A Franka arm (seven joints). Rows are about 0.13 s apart.
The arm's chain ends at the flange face. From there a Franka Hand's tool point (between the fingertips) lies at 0.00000 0.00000 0.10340 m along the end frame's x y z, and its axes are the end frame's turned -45 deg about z.
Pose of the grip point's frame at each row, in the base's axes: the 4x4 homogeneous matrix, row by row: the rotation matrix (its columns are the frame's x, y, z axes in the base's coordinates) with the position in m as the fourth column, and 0 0 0 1 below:
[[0.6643, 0.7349, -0.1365, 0.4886], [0.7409, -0.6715, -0.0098, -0.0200], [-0.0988, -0.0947, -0.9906, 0.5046], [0, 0, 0, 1]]
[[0.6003, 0.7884, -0.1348, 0.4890], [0.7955, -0.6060, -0.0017, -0.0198], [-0.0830, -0.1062, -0.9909, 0.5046], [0, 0, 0, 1]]
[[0.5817, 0.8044, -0.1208, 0.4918], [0.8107, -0.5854, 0.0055, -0.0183], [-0.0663, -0.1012, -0.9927, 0.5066], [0, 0, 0, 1]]
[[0.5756, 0.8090, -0.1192, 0.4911], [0.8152, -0.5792, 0.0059, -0.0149], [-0.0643, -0.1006, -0.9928, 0.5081], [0, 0, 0, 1]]
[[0.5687, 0.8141, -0.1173, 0.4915], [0.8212, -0.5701, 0.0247, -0.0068], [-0.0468, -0.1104, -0.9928, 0.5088], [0, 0, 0, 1]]
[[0.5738, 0.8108, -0.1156, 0.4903], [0.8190, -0.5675, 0.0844, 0.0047], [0.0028, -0.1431, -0.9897, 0.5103], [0, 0, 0, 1]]
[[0.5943, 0.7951, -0.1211, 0.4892], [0.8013, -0.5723, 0.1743, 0.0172], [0.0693, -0.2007, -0.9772, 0.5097], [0, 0, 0, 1]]
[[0.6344, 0.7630, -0.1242, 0.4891], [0.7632, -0.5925, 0.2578, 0.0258], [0.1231, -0.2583, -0.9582, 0.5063], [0, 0, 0, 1]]
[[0.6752, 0.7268, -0.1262, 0.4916], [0.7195, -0.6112, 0.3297, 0.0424], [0.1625, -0.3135, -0.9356, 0.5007], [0, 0, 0, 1]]
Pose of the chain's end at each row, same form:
[[0.9894, 0.0499, -0.1365, 0.5027], [0.0491, -0.9987, -0.0098, -0.0190], [-0.1368, 0.0029, -0.9906, 0.6070], [0, 0, 0, 1]]
[[0.9820, 0.1330, -0.1348, 0.5029], [0.1340, -0.9910, -0.0017, -0.0196], [-0.1338, -0.0164, -0.9909, 0.6071], [0, 0, 0, 1]]
[[0.9801, 0.1575, -0.1208, 0.5043], [0.1593, -0.9872, 0.0055, -0.0189], [-0.1184, -0.0247, -0.9927, 0.6092], [0, 0, 0, 1]]
[[0.9791, 0.1650, -0.1192, 0.5034], [0.1669, -0.9860, 0.0059, -0.0155], [-0.1166, -0.0257, -0.9928, 0.6108], [0, 0, 0, 1]]
[[0.9778, 0.1735, -0.1173, 0.5036], [0.1776, -0.9838, 0.0247, -0.0094], [-0.1112, -0.0450, -0.9928, 0.6115], [0, 0, 0, 1]]
[[0.9791, 0.1676, -0.1156, 0.5023], [0.1778, -0.9804, 0.0844, -0.0040], [-0.0992, -0.1032, -0.9897, 0.6126], [0, 0, 0, 1]]
[[0.9825, 0.1420, -0.1211, 0.5017], [0.1619, -0.9713, 0.1743, -0.0008], [-0.0929, -0.1909, -0.9772, 0.6107], [0, 0, 0, 1]]
[[0.9881, 0.0909, -0.1242, 0.5019], [0.1207, -0.9586, 0.2578, -0.0009], [-0.0956, -0.2697, -0.9582, 0.6054], [0, 0, 0, 1]]
[[0.9914, 0.0365, -0.1262, 0.5046], [0.0766, -0.9409, 0.3297, 0.0083], [-0.1068, -0.3366, -0.9356, 0.5974], [0, 0, 0, 1]]

